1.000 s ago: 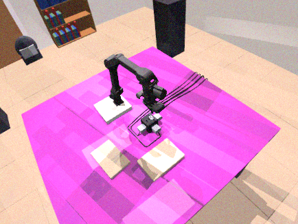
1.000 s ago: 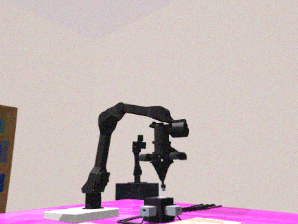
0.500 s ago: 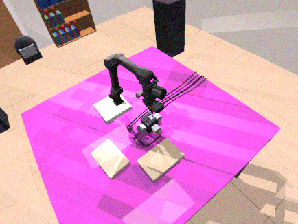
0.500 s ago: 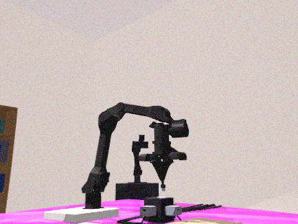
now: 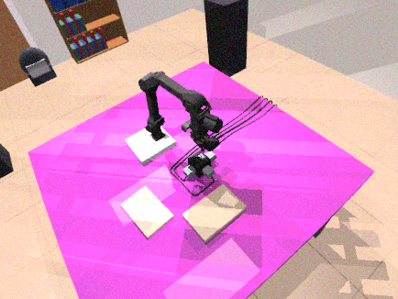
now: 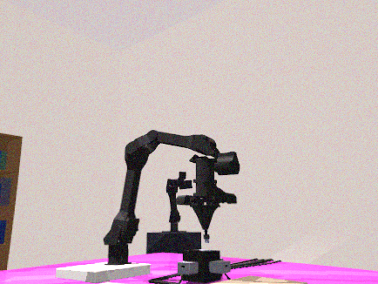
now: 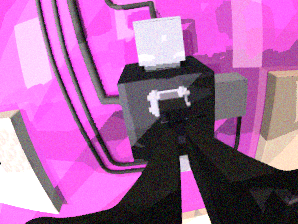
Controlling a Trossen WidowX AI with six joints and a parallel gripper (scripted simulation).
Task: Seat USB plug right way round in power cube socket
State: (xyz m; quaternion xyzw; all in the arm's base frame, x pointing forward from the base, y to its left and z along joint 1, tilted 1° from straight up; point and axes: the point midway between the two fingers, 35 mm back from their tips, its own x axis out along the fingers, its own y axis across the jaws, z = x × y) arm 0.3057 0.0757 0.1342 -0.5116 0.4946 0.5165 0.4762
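Right now my gripper tip is 20 mm above the USB plug.
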